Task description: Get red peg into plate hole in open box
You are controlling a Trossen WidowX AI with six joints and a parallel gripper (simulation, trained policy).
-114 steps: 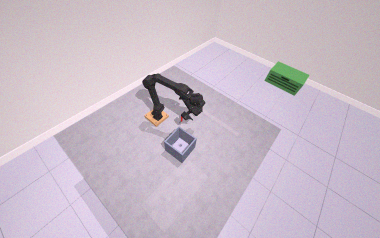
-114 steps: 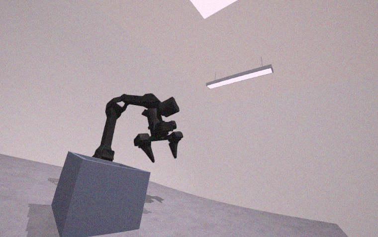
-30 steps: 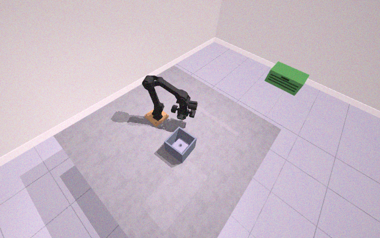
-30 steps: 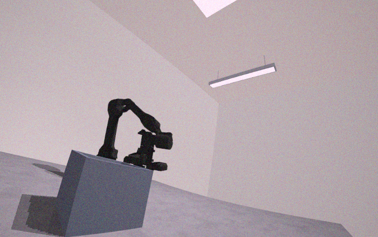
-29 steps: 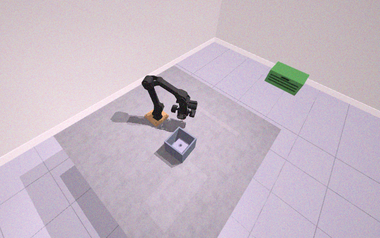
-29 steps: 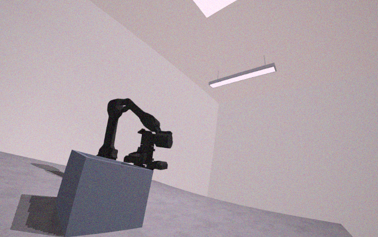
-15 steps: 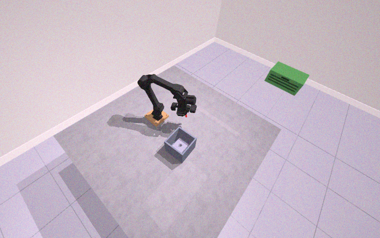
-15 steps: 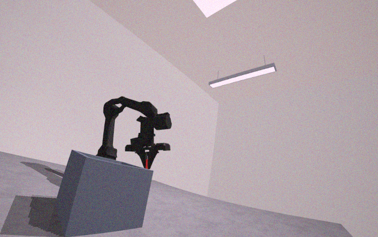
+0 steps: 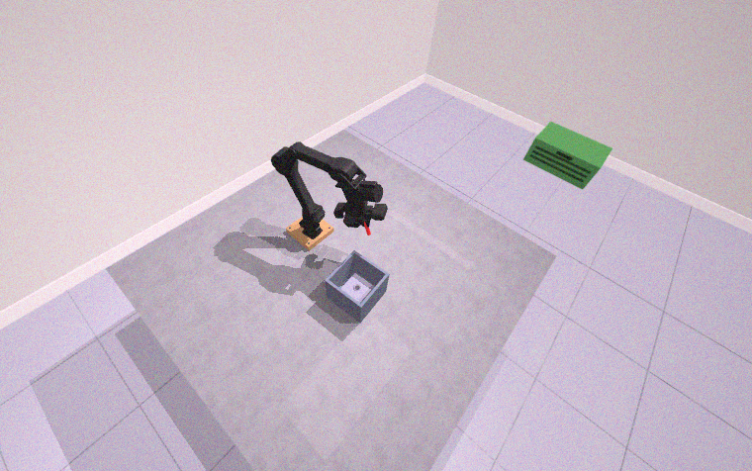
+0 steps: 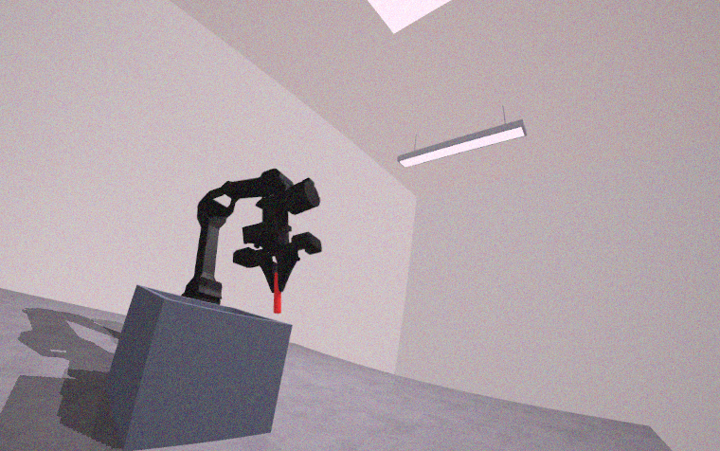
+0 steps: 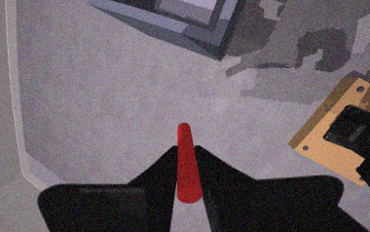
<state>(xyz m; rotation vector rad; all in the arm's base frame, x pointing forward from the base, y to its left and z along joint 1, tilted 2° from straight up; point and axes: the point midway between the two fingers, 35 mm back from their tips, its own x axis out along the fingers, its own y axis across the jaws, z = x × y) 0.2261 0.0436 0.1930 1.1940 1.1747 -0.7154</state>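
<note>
Now: the plate 80 mm ahead of my gripper tip, 170 mm to the right of it and 140 mm below it. Also, from my gripper tip: red peg right at my gripper tip.
</note>
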